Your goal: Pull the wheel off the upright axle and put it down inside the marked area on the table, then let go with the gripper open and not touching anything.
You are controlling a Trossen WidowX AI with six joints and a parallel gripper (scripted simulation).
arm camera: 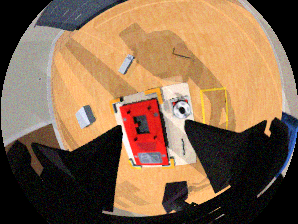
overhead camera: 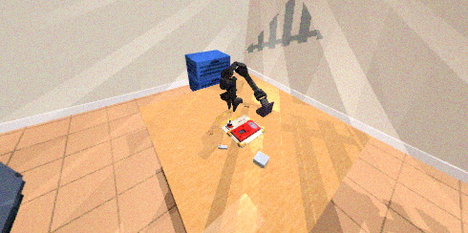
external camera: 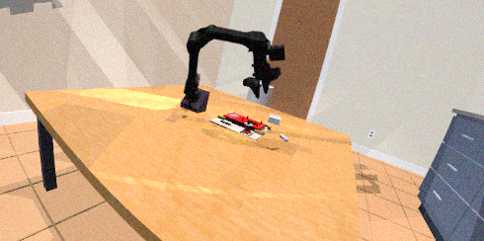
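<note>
My gripper tip is now 2 cm past the wheel, 3 cm to the left of it and 14 cm above it. The rest, counted from my gripper tip: grey block (3 cm ahead, 30 cm to the left, 17 cm below); then base plate (7 cm behind, 7 cm to the left, 17 cm below).
</note>
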